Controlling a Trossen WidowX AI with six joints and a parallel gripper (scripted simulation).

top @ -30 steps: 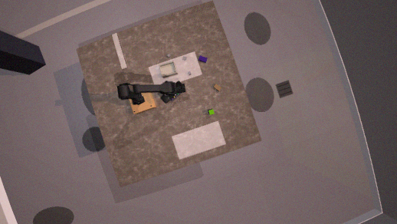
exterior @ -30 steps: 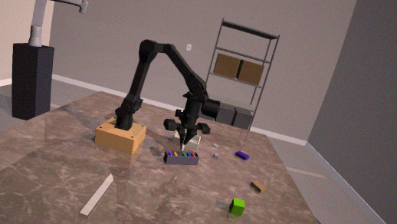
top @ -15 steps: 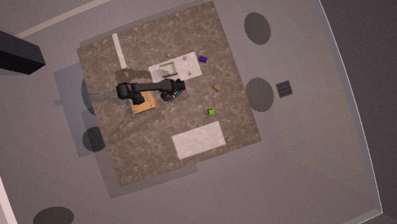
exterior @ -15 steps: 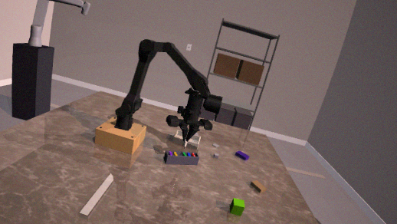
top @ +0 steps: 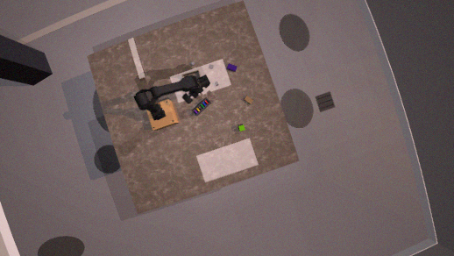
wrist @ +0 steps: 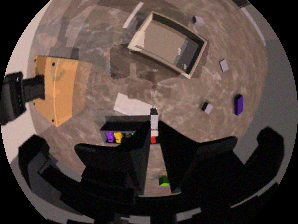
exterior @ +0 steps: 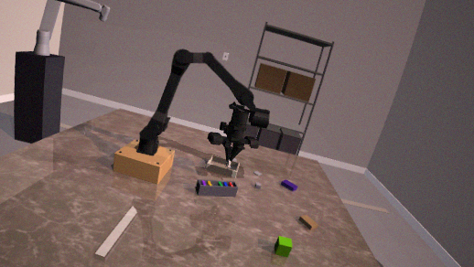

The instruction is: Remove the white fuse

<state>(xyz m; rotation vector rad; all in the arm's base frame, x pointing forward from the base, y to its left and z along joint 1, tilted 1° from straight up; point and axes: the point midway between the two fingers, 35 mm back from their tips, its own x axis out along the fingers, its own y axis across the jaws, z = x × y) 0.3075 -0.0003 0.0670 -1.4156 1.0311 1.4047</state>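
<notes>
Right now the white tray is 14 cm to the left of my gripper tip and 10 cm below it. Also, from my gripper tip: white fuse: 1 cm below.
</notes>
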